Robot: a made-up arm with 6 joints.
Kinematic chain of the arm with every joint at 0, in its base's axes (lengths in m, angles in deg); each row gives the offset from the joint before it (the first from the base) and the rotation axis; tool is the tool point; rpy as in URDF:
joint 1: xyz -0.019 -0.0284 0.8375 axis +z
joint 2: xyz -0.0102 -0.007 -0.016 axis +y
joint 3: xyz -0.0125 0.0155 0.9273 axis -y
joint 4: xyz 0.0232 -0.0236 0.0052 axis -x
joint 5: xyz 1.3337 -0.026 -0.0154 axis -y
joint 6: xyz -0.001 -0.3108 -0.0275 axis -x
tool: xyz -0.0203 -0.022 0.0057 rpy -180 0 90
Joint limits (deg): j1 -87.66..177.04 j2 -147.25..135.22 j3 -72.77..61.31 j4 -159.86..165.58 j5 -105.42..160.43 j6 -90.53..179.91
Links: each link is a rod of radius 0.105 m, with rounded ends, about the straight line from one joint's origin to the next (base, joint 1, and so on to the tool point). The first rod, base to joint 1, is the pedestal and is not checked.
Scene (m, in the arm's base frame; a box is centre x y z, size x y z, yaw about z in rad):
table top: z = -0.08
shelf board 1: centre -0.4 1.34 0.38 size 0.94 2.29 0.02 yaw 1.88
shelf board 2: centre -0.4 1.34 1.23 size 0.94 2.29 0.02 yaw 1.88
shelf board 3: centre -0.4 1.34 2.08 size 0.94 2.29 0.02 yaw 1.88
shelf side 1: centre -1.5 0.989 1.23 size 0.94 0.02 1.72 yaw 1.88
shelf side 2: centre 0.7 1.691 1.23 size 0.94 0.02 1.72 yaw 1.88
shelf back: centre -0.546 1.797 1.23 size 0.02 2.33 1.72 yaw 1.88
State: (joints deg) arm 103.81 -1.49 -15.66 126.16 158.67 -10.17
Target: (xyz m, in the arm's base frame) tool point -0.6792 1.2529 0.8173
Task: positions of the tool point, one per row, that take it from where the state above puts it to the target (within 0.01 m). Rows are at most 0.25 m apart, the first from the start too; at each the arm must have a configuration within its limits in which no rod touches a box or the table.
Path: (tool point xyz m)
1: -0.4627 1.0497 1.7675
2: -0.3969 0.8495 1.7884
3: -0.3423 0.6653 1.7618
4: -0.2994 0.5081 1.6949
5: -0.3649 0.5799 1.4840
6: -0.4115 0.6045 1.2582
7: -0.4368 0.5792 1.0312
8: -0.4404 0.5053 0.8173
9: -0.4771 0.6385 0.8984
10: -0.5200 0.7890 0.9418
11: -0.5691 0.9479 0.9439
12: -0.6229 1.1056 0.9025
13: -0.6793 1.2529 0.8174

